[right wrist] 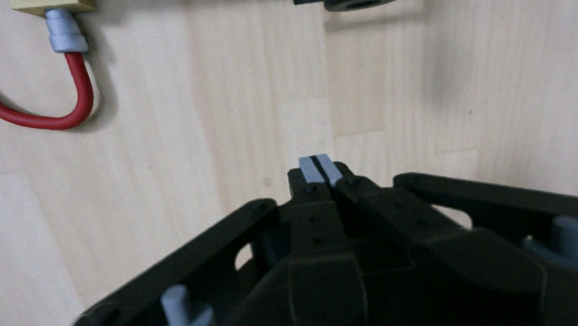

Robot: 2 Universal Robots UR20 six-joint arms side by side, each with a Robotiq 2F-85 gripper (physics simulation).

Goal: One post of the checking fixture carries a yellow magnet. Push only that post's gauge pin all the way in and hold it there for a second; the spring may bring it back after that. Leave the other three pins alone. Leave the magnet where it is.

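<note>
My right gripper (313, 173) is shut with its two fingertips together and holds nothing. It hangs above the pale wooden table top (240, 125). The checking fixture's posts, the gauge pins and the yellow magnet cannot be made out in the right wrist view. A black part (357, 4) is cut off by the top edge, right of the middle; I cannot tell what it belongs to. My left gripper does not show in the right wrist view.
At the top left a yellowish block (52, 5) is partly cut off by the frame edge. A grey connector (66, 31) comes out of it, and a thick red cable (82, 90) bends from there to the left edge. Soft shadows lie near the top.
</note>
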